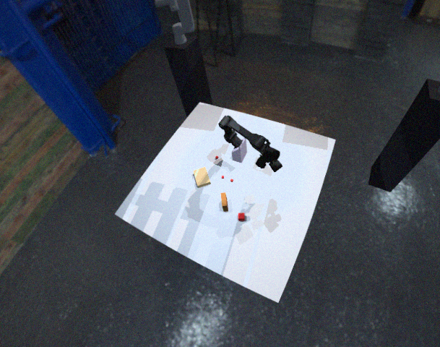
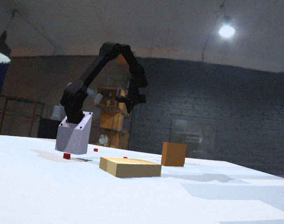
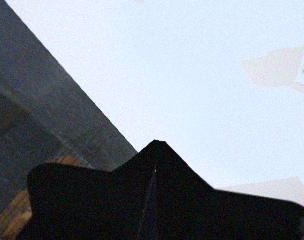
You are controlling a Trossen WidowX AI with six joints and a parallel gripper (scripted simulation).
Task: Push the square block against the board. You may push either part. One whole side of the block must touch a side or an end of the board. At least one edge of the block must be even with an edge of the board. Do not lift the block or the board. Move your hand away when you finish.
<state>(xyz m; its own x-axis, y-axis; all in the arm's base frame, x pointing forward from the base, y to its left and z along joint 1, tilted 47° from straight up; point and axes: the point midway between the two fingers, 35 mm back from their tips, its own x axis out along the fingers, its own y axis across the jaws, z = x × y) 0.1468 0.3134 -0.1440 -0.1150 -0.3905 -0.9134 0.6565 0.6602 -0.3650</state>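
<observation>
Right now my gripper tip is 28 cm short of the orange square block, 25 cm to the left of it and 19 cm above it. The rest, counted from my gripper tip: tan board: 15 cm ahead, 51 cm to the right, 22 cm below.
</observation>
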